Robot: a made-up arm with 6 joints.
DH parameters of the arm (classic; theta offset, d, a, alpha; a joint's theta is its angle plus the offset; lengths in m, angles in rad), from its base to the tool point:
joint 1: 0 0.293 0 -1.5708
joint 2: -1.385 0 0.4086 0
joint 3: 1.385 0 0.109 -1.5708
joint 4: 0 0.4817 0 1.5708
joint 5: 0 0 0.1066 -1.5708
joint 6: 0 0.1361 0 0
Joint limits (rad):
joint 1: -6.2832..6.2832
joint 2: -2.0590..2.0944
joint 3: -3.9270..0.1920
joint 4: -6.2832..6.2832
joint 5: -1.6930..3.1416
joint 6: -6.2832..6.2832
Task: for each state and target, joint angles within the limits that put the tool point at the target. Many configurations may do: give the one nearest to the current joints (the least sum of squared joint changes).
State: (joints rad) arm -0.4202 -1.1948 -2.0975 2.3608 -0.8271 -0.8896
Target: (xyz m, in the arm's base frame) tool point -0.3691 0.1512 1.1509
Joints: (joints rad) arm -0.6550 -0.9529 -2.3557 2.3464 -0.3518 -0.8896
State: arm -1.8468 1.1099 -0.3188 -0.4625 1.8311 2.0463
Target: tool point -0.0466 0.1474 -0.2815
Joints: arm -1.7947 1.9253 -0.9721 -0.7036 1.4382 2.0463
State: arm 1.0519 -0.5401 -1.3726 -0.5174 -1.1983 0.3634
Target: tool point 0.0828 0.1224 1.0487
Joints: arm 0.7558 -0.6033 -1.2883 -0.2041 -1.3052 0.3634
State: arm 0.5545 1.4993 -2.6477 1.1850 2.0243 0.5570
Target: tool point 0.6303 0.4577 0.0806
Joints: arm 0.4518 1.3417 -2.2973 0.9885 2.5651 0.5570
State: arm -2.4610 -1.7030 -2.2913 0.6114 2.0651 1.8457
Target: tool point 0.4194 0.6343 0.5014
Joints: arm -2.0484 -1.9756 -2.1348 0.4900 2.3451 1.8457
